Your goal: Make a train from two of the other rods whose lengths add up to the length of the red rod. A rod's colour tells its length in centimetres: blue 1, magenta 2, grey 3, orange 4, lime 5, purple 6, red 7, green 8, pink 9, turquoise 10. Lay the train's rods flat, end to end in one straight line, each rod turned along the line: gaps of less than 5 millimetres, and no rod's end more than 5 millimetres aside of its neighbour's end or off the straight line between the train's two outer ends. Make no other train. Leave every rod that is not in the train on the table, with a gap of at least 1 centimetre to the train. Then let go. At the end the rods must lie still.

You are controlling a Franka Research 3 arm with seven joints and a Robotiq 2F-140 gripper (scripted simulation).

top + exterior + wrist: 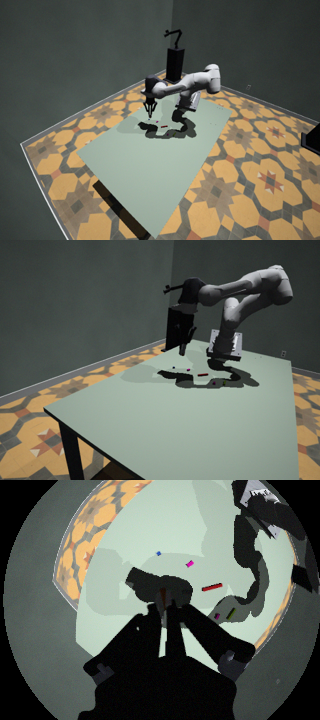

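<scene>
My gripper is now 16 cm above the grey rod, 6 cm to the right of it and 2 cm past it. The rest, counted from my hand: red rod 16 cm below, 11 cm to the left, 9 cm behind; then blue rod 16 cm below, 8 cm to the right, 6 cm behind; then orange rod 3 cm below.
</scene>
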